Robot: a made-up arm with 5 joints.
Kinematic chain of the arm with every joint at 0, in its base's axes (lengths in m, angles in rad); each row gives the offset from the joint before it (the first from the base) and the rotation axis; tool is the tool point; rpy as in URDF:
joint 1: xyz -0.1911 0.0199 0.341 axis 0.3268 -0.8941 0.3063
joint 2: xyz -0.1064 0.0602 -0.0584 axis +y
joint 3: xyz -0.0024 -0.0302 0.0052 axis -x
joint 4: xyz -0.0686 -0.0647 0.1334 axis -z
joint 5: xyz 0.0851 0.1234 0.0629 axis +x
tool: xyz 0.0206 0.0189 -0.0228 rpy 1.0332 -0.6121 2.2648
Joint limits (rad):
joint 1: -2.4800..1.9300
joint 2: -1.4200..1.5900
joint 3: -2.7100..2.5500
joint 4: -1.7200..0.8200
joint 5: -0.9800..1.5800
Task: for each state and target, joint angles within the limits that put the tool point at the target. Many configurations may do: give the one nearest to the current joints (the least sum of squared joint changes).
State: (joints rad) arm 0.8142 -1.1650 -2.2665 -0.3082 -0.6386
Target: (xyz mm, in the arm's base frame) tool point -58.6 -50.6 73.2
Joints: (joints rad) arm 1.1506 -1.0409 -2.0893 -1.1657 -0.3364
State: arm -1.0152 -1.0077 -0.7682 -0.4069 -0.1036
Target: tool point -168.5 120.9 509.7
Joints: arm -1.0127 -0.3873 -0.4276 -0.0086 -0.2355
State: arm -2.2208 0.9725 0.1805 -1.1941 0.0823
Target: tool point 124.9 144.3 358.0
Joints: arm -2.4800 0.2804 -0.4531 -1.7200 0.6628
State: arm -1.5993 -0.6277 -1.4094 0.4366 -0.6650
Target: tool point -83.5 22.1 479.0
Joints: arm -2.0027 -0.6920 -1.1211 0.2723 -0.5747
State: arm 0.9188 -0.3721 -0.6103 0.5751 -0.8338
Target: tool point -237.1 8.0 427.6
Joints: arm 0.4853 0.1529 -0.1593 0.4253 -0.7161
